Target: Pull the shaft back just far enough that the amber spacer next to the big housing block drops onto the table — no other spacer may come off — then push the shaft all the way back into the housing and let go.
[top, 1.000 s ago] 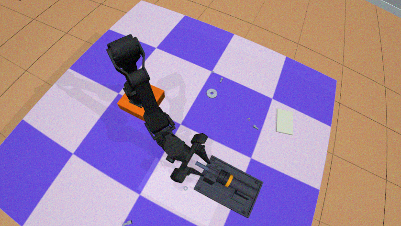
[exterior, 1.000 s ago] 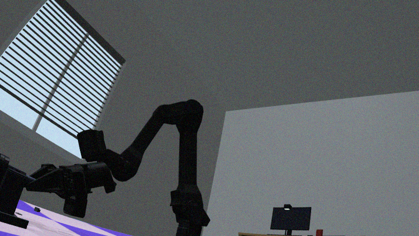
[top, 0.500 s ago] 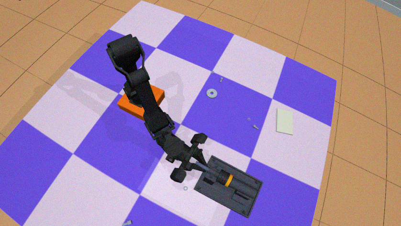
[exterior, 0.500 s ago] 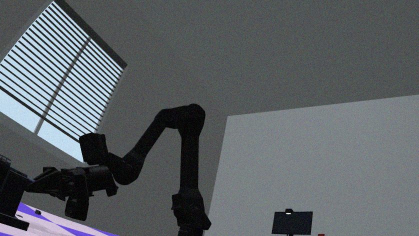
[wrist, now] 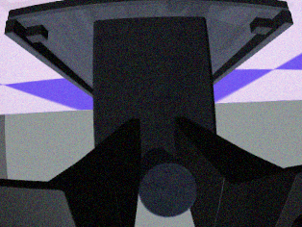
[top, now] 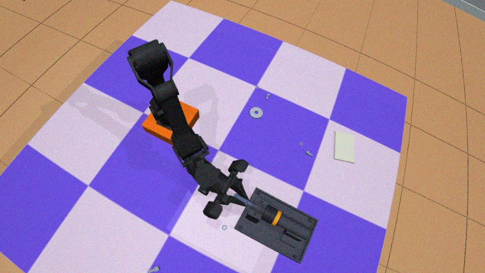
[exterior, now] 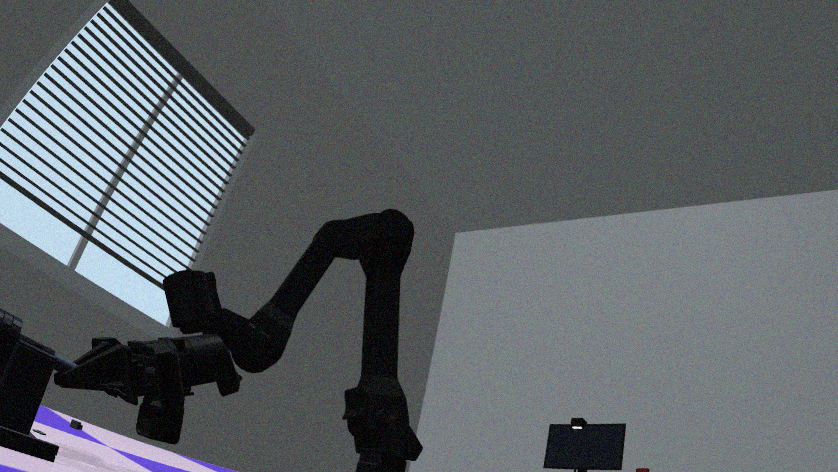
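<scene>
The amber spacer is 90 mm ahead of my gripper tip, 20 mm above it and 10 mm to the right of it. The rest, counted from my gripper tip: pale card 370 mm to the left, 250 mm ahead, 60 mm below; then shaft 40 mm ahead, 20 mm above.
</scene>
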